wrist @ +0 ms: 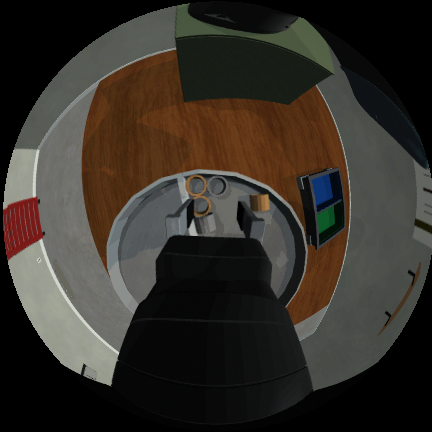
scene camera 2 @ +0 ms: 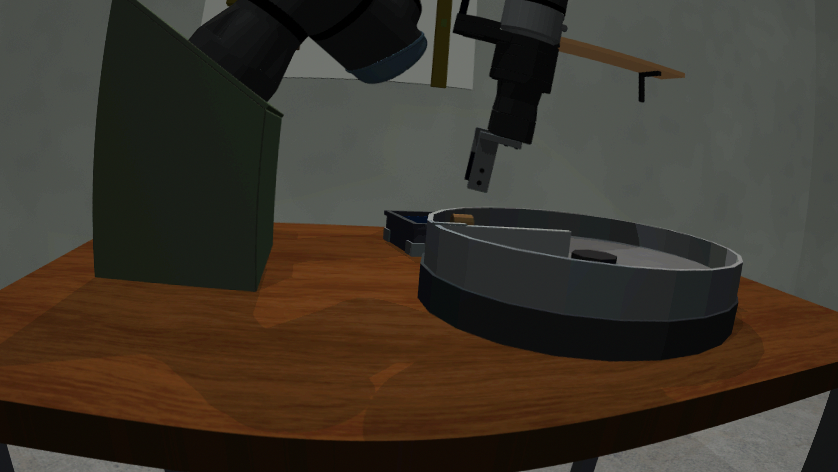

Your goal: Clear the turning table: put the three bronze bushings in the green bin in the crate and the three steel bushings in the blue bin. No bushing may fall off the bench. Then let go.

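Frame: origin at the arm's base, x back, y right, z up, level; metres.
Seen in the pictures: gripper, fingertip midpoint: [wrist: 215, 208] [scene camera 2: 475, 185]; arm's base, origin of the base link: [scene camera 2: 227, 70].
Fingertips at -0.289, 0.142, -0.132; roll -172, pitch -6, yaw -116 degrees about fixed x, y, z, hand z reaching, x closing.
Pixels of each thing's middle, then the offset from my fingertips to it, as dx, dy, dz. "spot": a spot on its surface instead. Level surfaces: height alone.
- bronze bushing, body centre: [scene camera 2: 461, 227] [wrist: 259, 201] -0.028, -0.074, -0.060
- rim, surface spot: [wrist: 196, 194] spot: +0.022, +0.015, -0.051
- dark hub, body centre: [scene camera 2: 594, 257] -0.143, +0.070, -0.072
- bench, its level: dz -0.129
My gripper [scene camera 2: 476, 188] [wrist: 215, 208] is open and empty above the grey turning table [scene camera 2: 577, 293] [wrist: 145, 235]. A bronze bushing [scene camera 2: 463, 219] [wrist: 259, 202] lies on its side in the turning table, right of the fingers in the wrist view. Two bronze bushings stand upright near the divider, one by the rim [wrist: 196, 194] and one nearer the left finger [wrist: 209, 206]. A steel bushing [wrist: 225, 191] stands beside them; another steel bushing [wrist: 206, 223] is tilted or lying between the fingers' lines, below them. The third steel one does not show. The blue bin [wrist: 324, 188] and green bin [wrist: 327, 222] show no bushing.
The crate [scene camera 2: 404, 235] [wrist: 310, 215] stands close beside the turning table. A divider wall [scene camera 2: 527, 237] [wrist: 182, 189] runs inward from the table's rim, and a dark hub [scene camera 2: 593, 256] sits near its inner end. The green robot pedestal [scene camera 2: 181, 175] [wrist: 235, 70] stands on the bench [scene camera 2: 234, 351] [wrist: 230, 135].
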